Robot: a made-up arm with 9 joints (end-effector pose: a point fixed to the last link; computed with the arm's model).
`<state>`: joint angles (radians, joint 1 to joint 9).
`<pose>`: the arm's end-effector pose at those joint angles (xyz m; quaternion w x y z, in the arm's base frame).
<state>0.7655 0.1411 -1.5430 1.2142 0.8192 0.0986 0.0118 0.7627 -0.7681</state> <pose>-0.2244 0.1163 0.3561 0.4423 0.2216 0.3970 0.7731</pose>
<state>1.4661 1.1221 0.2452 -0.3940 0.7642 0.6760 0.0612 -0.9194 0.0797</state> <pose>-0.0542 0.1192 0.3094 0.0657 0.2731 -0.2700 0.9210</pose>
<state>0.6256 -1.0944 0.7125 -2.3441 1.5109 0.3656 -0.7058 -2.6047 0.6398</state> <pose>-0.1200 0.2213 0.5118 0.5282 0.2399 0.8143 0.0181</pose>
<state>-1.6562 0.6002 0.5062 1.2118 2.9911 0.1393 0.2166 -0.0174 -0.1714</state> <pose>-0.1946 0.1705 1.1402 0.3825 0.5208 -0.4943 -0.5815</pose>
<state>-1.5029 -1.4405 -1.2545 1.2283 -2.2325 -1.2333 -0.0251 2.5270 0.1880</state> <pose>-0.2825 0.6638 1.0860 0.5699 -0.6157 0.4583 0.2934</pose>
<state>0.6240 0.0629 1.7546 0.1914 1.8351 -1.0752 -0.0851 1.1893 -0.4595</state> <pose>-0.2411 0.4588 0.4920 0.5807 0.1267 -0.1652 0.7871</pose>
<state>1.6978 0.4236 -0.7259 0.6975 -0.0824 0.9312 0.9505 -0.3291 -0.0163</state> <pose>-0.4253 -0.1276 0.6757 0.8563 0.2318 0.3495 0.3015</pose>
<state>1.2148 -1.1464 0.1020 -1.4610 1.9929 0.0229 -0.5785 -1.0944 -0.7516</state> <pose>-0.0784 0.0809 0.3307 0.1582 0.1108 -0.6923 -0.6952</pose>
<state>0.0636 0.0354 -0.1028 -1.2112 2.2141 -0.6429 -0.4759 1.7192 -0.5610</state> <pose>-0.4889 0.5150 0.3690 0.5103 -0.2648 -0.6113 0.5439</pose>
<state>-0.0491 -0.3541 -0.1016 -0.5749 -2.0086 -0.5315 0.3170 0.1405 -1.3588</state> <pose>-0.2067 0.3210 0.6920 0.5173 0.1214 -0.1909 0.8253</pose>
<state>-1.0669 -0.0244 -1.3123 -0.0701 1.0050 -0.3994 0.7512 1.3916 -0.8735</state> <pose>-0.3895 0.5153 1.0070 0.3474 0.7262 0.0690 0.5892</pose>
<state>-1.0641 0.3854 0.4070 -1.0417 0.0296 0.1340 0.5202 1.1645 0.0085</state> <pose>-0.5487 0.3011 1.2835 0.6347 -0.2225 0.4278 0.6039</pose>
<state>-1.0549 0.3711 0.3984 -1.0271 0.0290 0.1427 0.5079 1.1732 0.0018</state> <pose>-0.5499 0.3132 1.2808 0.6358 -0.2217 0.4321 0.5999</pose>
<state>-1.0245 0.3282 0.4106 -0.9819 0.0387 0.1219 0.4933 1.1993 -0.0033</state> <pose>-0.5582 0.3444 1.2740 0.6458 -0.2253 0.4452 0.5779</pose>
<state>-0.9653 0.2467 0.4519 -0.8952 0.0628 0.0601 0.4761 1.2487 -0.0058</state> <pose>-0.5735 0.4020 1.2585 0.6658 -0.2350 0.4697 0.5299</pose>
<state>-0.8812 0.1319 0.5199 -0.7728 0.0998 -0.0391 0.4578 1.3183 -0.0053</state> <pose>-0.5900 0.4829 1.2294 0.6902 -0.2503 0.5022 0.4569</pose>
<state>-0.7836 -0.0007 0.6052 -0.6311 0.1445 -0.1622 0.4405 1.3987 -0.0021</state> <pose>-0.5999 0.5752 1.1850 0.7112 -0.2682 0.5361 0.3673</pose>
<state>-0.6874 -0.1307 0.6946 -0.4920 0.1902 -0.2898 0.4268 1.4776 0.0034</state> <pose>-0.5995 0.6619 1.1303 0.7237 -0.2846 0.5652 0.2752</pose>
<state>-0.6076 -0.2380 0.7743 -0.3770 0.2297 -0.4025 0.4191 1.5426 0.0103</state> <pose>-0.5916 0.7292 1.0772 0.7283 -0.2968 0.5857 0.1958</pose>
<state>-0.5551 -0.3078 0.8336 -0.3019 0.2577 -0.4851 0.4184 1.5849 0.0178</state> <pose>-0.5830 0.7713 1.0384 0.7280 -0.3056 0.5975 0.1400</pose>
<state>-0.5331 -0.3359 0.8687 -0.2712 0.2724 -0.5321 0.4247 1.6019 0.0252</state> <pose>-0.5792 0.7898 1.0206 0.7261 -0.3129 0.6020 0.1114</pose>
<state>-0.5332 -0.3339 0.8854 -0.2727 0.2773 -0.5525 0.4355 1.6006 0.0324</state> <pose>-0.5806 0.7925 1.0194 0.7244 -0.3199 0.6019 0.1029</pose>
